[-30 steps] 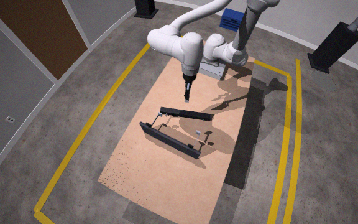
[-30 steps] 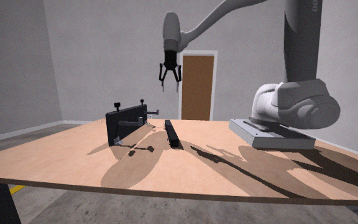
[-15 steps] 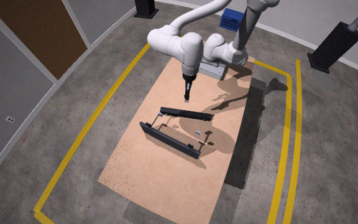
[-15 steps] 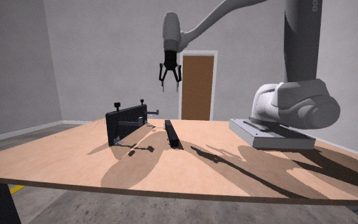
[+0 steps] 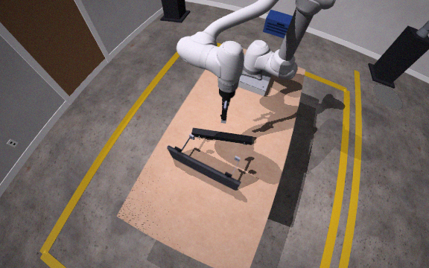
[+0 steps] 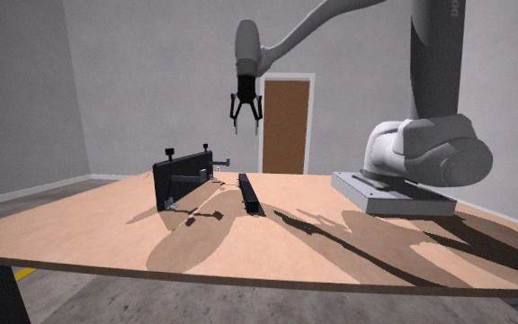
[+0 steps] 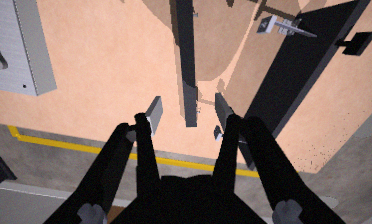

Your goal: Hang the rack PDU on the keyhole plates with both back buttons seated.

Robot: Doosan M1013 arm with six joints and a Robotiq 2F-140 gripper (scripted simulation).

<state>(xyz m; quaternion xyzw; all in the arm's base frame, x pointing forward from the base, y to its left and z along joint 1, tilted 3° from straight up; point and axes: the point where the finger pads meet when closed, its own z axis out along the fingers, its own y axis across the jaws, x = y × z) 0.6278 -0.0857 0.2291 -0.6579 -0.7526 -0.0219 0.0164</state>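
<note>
Now: the rack PDU 280 mm below my hand and 20 mm ahead of it. Round my hand: black panel 270 mm ahead, 220 mm below, 40 mm to the right.
</note>
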